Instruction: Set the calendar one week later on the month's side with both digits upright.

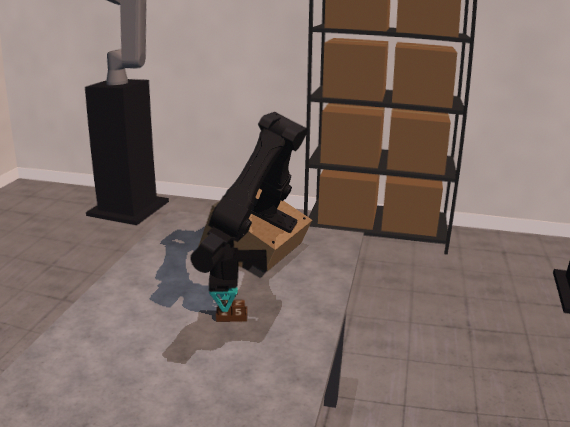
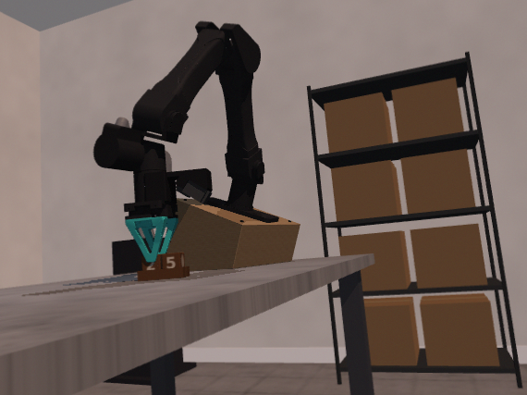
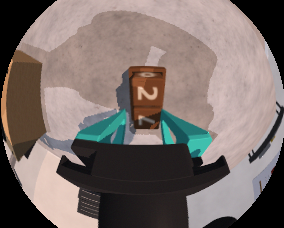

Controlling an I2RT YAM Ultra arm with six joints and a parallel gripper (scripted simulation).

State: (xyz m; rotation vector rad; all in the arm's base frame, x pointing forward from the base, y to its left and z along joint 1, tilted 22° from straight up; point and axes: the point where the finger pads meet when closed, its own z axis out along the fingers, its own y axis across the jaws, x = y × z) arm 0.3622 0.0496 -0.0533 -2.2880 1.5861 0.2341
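My gripper is now 10 mm above the brown cube. Round my hand: brown calendar tray: 30 mm below, 20 mm to the left.
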